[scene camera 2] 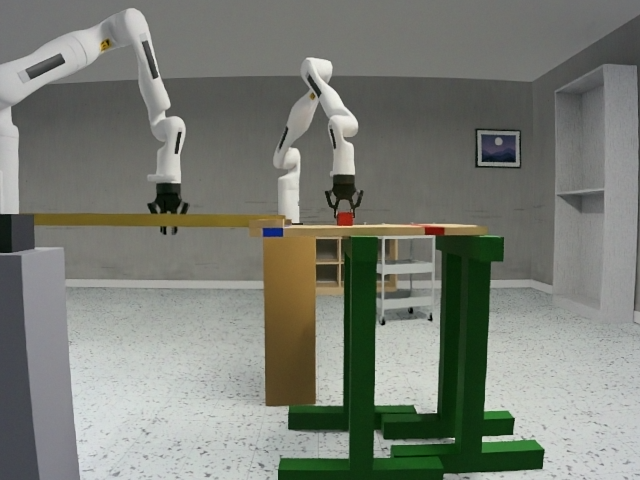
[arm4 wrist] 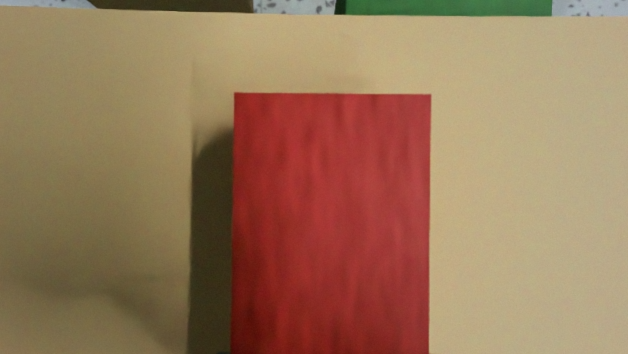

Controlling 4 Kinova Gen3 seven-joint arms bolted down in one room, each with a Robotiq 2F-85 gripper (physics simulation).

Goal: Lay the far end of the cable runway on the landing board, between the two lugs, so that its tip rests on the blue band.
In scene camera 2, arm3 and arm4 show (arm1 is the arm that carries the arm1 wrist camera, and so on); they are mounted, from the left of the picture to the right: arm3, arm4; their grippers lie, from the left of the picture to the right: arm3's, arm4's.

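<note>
The yellow cable runway (scene camera 2: 149, 220) spans level from the left to the landing board (arm4 wrist: 525, 150) (scene camera 2: 398, 231). Its far tip reaches in behind the near lug (scene camera 2: 266, 223), above the blue band (scene camera 2: 272, 232). The lug hides whether the tip touches the band. The far lug cannot be made out. Arm3's gripper (scene camera 2: 168, 230) is shut on the cable runway, its fingertips reaching below it. A red block (arm4 wrist: 330, 225) (scene camera 2: 344, 219) stands on the board. Arm4's gripper (scene camera 2: 345, 213) points down over it, fingers close against its sides, shut on it. Arm1's and arm2's grippers are not in view.
Green trestles (scene camera 2: 363, 335) stand under the board, with a brown panel (scene camera 2: 289, 320) left of them. A dark block (scene camera 2: 18, 232) sits on a grey pedestal (scene camera 2: 49, 361) at the left. A white cart (scene camera 2: 405, 268) and a tall shelf unit (scene camera 2: 620, 196) stand behind.
</note>
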